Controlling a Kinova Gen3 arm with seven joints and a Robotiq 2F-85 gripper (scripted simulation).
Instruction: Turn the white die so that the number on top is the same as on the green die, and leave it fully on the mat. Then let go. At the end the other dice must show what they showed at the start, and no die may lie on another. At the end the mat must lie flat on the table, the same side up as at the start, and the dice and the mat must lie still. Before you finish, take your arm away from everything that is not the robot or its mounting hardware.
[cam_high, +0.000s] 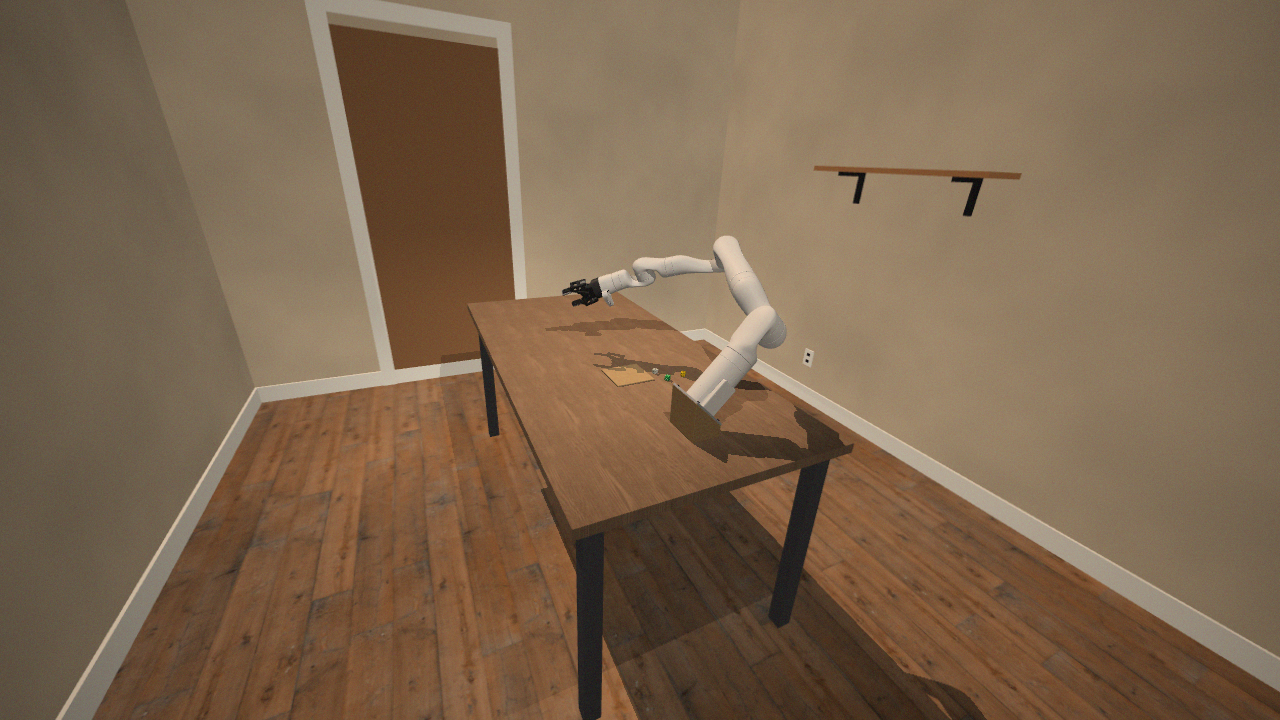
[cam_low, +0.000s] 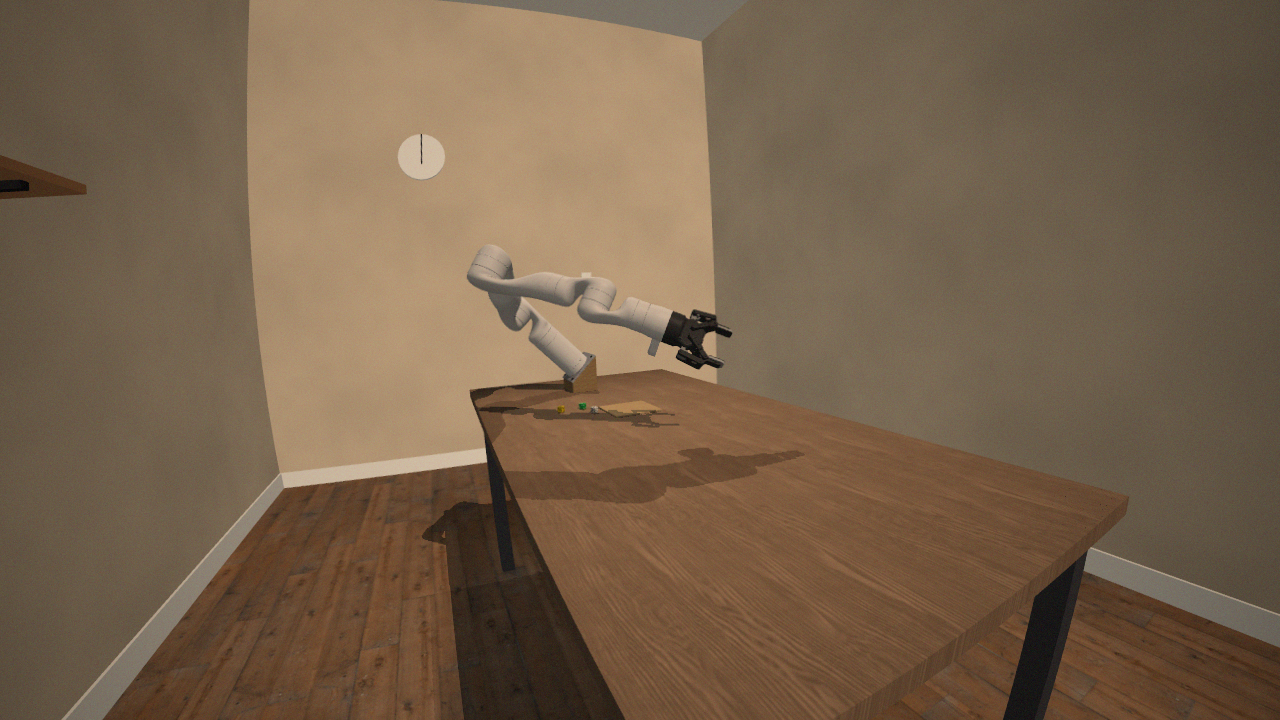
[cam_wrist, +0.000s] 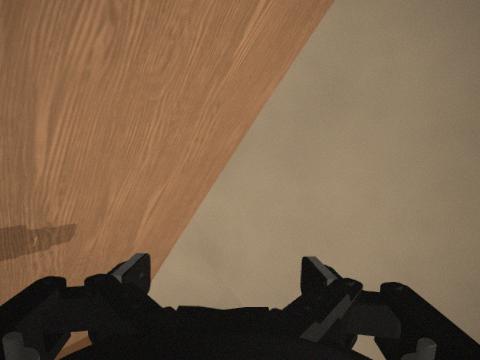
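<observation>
The green die is 44 cm behind my hand, 19 cm to the right of it and 19 cm below it. The rest, counted from my hand: tan mat: 35 cm behind, 19 cm below, 8 cm to the right; white die: 37 cm behind, 19 cm below, 17 cm to the right; yellow die: 43 cm behind, 25 cm to the right, 19 cm below.
</observation>
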